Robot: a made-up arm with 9 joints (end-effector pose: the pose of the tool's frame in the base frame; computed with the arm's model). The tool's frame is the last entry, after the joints. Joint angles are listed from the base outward.
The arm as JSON. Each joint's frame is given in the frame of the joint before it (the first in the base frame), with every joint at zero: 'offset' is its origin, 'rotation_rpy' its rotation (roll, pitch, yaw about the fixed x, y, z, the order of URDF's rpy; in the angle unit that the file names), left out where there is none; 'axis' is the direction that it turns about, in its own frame. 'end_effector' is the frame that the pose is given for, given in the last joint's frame.
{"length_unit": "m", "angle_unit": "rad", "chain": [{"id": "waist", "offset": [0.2, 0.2, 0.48], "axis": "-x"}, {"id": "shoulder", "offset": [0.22, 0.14, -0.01], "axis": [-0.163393, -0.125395, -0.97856]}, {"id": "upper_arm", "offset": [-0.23, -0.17, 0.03], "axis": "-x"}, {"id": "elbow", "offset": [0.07, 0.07, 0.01], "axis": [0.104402, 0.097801, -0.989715]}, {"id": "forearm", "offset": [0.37, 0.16, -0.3], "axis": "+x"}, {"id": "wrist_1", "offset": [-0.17, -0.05, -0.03], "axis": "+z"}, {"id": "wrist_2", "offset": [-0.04, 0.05, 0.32], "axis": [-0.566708, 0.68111, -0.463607]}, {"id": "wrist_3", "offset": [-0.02, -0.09, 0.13], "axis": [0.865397, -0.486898, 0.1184]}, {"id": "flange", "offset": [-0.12, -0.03, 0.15], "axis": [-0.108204, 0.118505, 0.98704]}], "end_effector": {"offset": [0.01, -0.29, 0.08], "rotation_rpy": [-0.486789, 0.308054, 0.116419]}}
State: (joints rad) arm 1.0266 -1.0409 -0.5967 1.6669 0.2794 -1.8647 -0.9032 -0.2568 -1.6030
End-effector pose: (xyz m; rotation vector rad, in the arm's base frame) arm 0.8322 0.3620 0.1813 0.4253 0.9961 2.3219
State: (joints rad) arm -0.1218 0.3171 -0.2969 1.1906 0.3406 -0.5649 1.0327 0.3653 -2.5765
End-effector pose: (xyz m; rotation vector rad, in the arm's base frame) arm 0.4879 -0.1893 0.7218 0.0864 -0.9783 1.1825
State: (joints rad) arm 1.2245 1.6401 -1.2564 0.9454 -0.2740 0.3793 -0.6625 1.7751 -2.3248
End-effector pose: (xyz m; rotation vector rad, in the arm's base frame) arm 0.4151 0.3606 0.0415 1.7664 -0.3221 0.8008
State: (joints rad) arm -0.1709 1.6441 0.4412 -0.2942 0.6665 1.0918 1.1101 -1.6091 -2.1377
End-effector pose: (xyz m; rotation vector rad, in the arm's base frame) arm 0.3574 0.7258 0.4770 2.6201 -0.0074 1.5079
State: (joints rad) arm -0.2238 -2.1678 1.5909 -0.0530 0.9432 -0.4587 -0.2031 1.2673 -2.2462
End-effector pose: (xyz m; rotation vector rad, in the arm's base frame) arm 0.8044 0.1303 0.3353 0.5502 1.4081 0.5922
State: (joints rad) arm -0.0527 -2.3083 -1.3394 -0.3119 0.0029 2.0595 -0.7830 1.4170 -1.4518
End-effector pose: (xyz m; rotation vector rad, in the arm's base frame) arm 0.1586 0.3751 0.6797 -0.0032 -0.2702 -0.9691
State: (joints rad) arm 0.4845 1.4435 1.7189 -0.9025 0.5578 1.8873 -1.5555 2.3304 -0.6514
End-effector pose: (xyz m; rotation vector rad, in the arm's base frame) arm 0.0840 0.5069 0.3874 -2.9395 0.3148 0.3538
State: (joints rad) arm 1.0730 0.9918 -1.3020 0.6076 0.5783 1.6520 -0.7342 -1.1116 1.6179
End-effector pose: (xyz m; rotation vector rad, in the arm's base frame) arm 0.0673 0.1693 0.4543 -2.6892 -0.8254 0.9305
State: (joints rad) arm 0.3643 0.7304 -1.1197 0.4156 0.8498 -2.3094 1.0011 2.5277 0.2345
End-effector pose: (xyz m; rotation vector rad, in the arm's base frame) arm 0.4080 0.3990 0.5307 0.5876 0.7593 -2.9428
